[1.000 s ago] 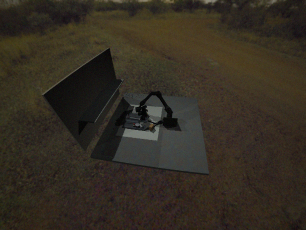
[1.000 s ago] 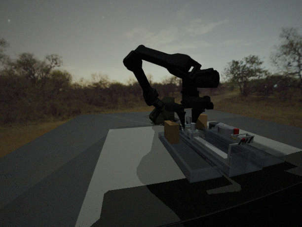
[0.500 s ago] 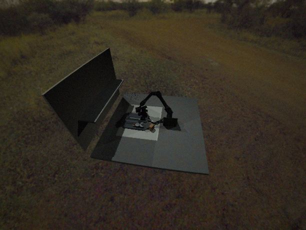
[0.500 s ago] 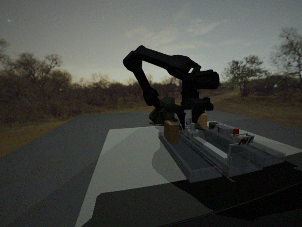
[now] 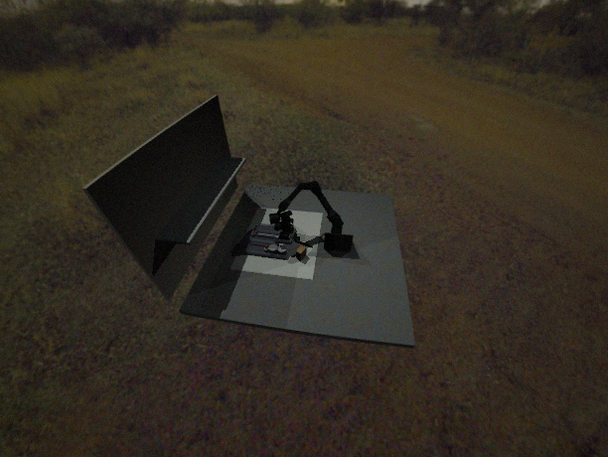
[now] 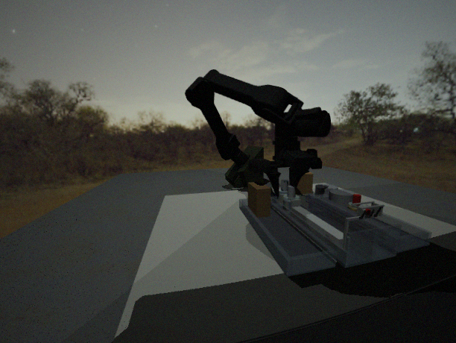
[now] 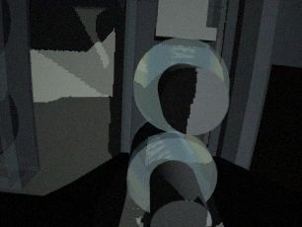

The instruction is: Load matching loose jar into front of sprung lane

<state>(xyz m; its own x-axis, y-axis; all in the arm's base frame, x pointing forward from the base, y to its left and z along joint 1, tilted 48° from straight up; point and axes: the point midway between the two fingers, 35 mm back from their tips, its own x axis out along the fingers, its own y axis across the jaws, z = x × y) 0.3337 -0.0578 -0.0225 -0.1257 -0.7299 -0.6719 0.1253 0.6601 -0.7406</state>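
The black rod lies 110 mm behind my gripper tip, 30 mm to the left of it and 30 mm below it. Round my gripper tip: shelf (500 mm ahead, 330 mm above, 70 mm to the right); grey lane fixture (140 mm ahead, 20 mm below); pusher plate (150 mm ahead, 10 mm to the left, 10 mm above).
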